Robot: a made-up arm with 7 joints. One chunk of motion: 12 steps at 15 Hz.
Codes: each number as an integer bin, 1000 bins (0 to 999) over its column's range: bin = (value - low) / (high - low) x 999, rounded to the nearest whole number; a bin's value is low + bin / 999 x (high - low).
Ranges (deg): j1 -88..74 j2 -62..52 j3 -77..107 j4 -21..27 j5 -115..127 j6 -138..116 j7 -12..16
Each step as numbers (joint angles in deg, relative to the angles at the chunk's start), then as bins.
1 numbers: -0.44 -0.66 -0.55 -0.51 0.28 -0.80 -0.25
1 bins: 540 538 415 426 476 540 419
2 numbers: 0.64 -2.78 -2.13 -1.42 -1.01 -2.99 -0.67
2 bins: 547 519 406 408 471 531 404
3 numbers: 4.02 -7.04 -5.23 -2.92 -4.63 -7.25 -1.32
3 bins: 567 482 390 376 456 514 381
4 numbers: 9.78 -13.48 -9.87 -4.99 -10.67 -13.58 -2.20
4 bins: 603 425 364 333 431 489 350
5 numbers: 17.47 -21.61 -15.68 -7.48 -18.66 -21.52 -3.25
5 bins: 650 354 333 281 398 458 312
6 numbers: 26.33 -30.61 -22.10 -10.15 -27.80 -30.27 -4.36
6 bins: 705 275 298 226 360 424 273
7 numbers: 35.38 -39.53 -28.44 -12.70 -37.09 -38.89 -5.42
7 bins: 761 197 264 173 322 390 235
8 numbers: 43.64 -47.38 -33.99 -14.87 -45.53 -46.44 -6.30
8 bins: 812 128 234 128 287 360 203
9 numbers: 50.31 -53.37 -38.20 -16.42 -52.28 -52.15 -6.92
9 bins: 853 76 211 95 259 338 181
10 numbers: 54.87 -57.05 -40.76 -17.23 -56.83 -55.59 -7.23
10 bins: 881 43 197 78 240 324 170
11 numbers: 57.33 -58.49 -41.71 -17.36 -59.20 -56.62 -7.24
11 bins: 896 31 192 76 230 320 170
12 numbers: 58.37 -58.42 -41.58 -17.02 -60.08 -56.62 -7.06
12 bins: 903 31 192 83 227 320 176
